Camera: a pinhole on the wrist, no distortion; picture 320 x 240 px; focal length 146.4 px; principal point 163.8 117.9 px. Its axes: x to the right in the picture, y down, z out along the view. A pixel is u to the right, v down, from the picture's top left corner.
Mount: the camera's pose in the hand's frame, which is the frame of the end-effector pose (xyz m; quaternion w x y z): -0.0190 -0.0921 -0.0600 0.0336 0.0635 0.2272 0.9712
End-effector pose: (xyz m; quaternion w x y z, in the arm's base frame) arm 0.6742 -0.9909 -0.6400 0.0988 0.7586 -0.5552 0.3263
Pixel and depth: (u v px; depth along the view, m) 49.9 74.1 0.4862
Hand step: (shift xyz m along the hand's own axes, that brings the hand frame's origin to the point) 0.4280 0.2149 0.2664
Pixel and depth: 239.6 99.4 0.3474
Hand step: -0.1473 0.1159 0.2486
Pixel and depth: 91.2 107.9 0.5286
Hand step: 0.3150 0.1465 0.3653
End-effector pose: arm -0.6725 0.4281 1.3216 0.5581 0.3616 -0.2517 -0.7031
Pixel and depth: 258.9 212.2 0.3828
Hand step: -0.2210 -0.1220 0.4169
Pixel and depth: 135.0 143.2 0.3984
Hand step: 0.1113 0.0131 0.3163
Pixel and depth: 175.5 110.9 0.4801
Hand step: 0.0104 0.1419 0.3606
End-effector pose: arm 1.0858 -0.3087 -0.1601 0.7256 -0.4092 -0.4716 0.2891
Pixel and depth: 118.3 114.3 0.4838
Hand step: 0.1973 0.1158 0.3484
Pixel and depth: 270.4 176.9 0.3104
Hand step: -0.2042 -0.0471 0.2960
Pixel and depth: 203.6 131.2 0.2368
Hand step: -0.0507 -0.0018 0.1670
